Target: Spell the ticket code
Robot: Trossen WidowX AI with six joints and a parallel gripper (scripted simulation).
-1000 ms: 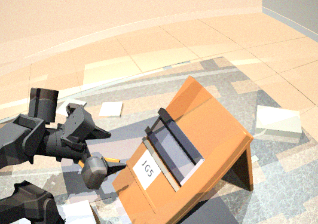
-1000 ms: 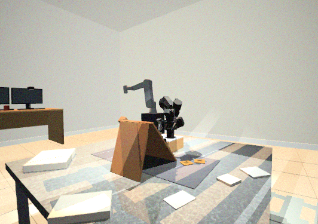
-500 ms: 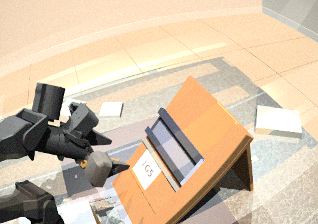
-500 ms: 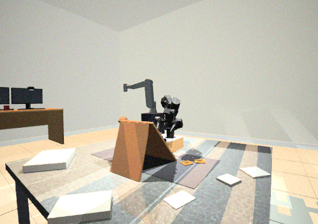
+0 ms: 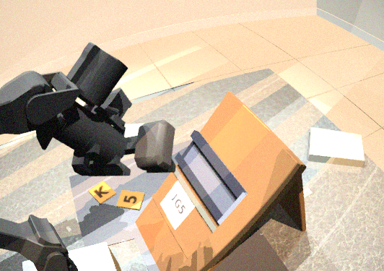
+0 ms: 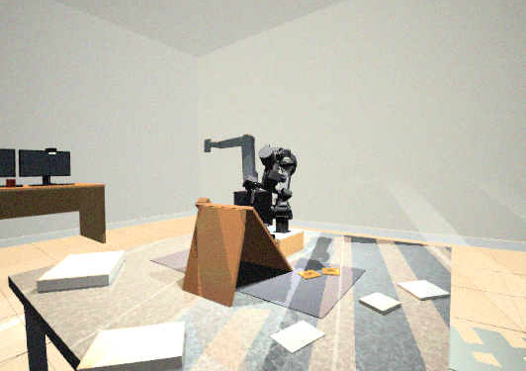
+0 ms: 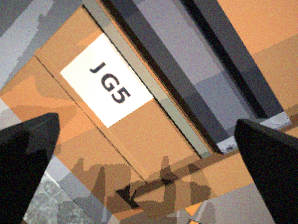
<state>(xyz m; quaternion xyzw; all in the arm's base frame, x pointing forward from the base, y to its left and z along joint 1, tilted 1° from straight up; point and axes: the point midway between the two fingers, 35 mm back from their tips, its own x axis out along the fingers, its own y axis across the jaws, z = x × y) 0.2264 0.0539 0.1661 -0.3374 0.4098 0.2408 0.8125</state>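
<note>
Right now the 5 tile is 23 cm below my gripper tip, 17 cm to the left of it and 3 cm behind it. Round my gripper tip: white ticket (13 cm below, 4 cm ahead, 2 cm to the left); dark mat (23 cm below, 8 cm to the right, 4 cm behind); white block (53 cm ahead, 22 cm below, 4 cm to the left).
</note>
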